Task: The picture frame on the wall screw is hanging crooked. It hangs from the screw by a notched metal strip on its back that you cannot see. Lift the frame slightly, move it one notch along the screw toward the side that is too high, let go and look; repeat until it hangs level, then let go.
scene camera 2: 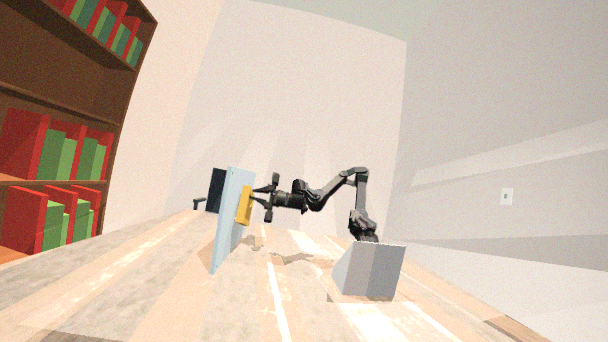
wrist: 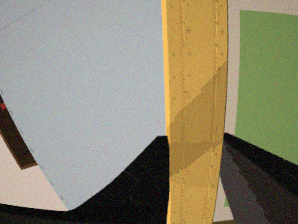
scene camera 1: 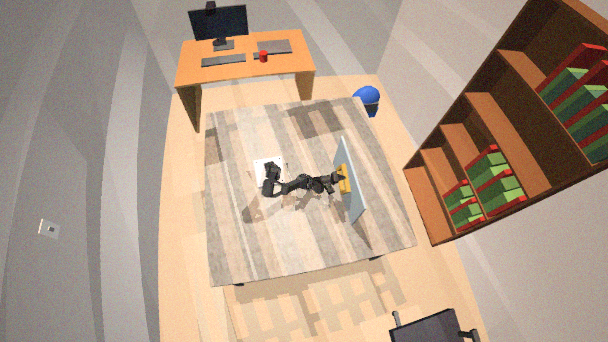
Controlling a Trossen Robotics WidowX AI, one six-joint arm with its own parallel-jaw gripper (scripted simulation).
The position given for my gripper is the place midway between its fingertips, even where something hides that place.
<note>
My gripper [scene camera 2: 249,193] holds a picture frame [wrist: 223,73]. Also in view: a wall panel [scene camera 2: 228,232].
My gripper is seen too in the wrist view [wrist: 192,145]. The wall panel is seen too in the wrist view [wrist: 90,97] and in scene camera 1 [scene camera 1: 355,204].
</note>
